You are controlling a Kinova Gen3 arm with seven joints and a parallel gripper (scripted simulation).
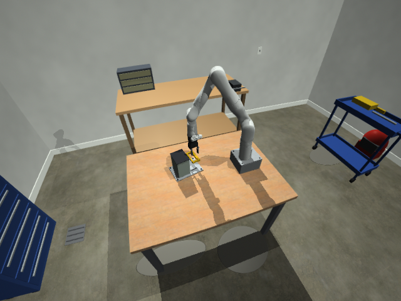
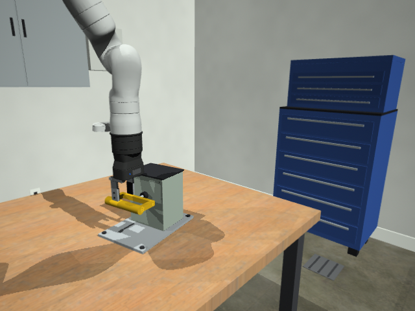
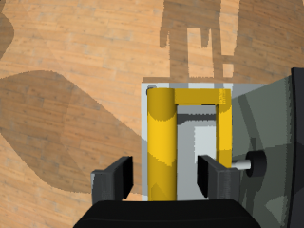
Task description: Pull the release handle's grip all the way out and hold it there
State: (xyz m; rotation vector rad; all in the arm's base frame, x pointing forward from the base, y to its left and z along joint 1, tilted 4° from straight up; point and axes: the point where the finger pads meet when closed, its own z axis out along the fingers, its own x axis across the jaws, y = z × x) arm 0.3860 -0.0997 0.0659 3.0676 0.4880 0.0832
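My gripper is now 14 cm above the grey base plate, 9 cm short of it and 3 cm to the right of it.
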